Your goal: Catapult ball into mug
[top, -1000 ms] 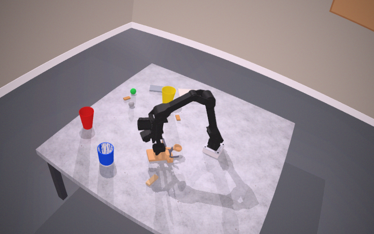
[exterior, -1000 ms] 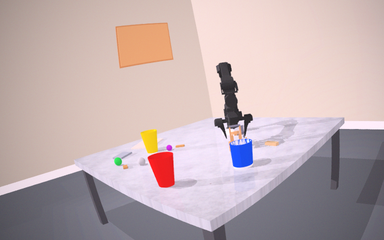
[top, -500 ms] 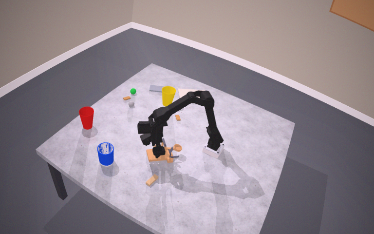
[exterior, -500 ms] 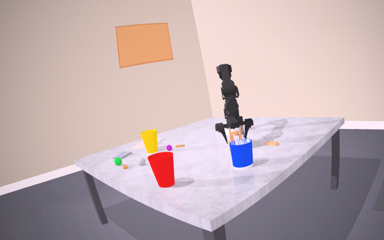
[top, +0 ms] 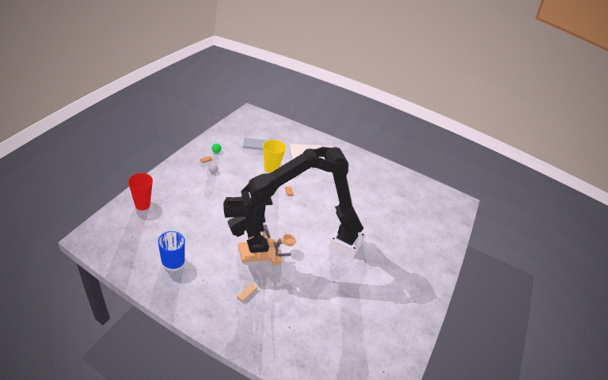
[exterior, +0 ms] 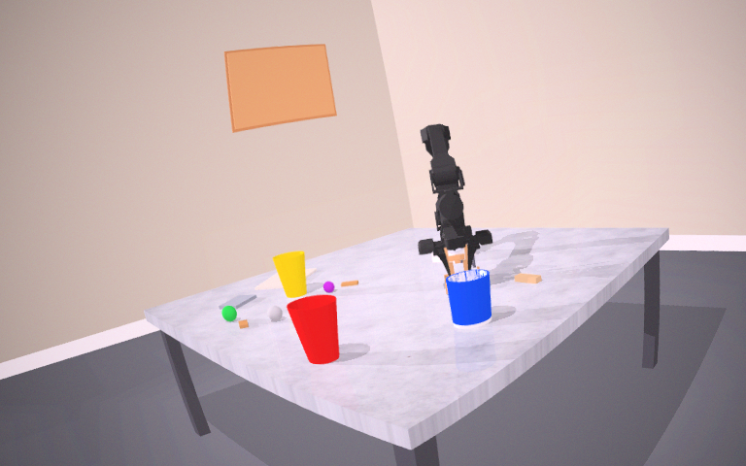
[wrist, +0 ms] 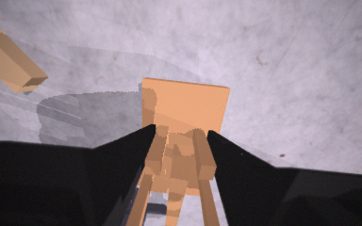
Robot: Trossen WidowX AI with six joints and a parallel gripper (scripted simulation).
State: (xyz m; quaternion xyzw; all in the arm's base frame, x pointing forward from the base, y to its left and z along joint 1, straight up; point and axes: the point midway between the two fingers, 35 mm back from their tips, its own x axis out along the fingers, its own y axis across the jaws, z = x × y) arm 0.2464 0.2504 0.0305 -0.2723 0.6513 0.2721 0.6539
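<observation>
Right now my gripper tip is 14 cm short of the purple ball, 37 cm to the left of it and 2 cm above it. Round my gripper tip: wooden catapult (6 cm behind, 4 cm to the right, 2 cm above); then blue mug (19 cm ahead, 20 cm to the left); then grey ball (38 cm ahead, 28 cm to the right, 1 cm below).
</observation>
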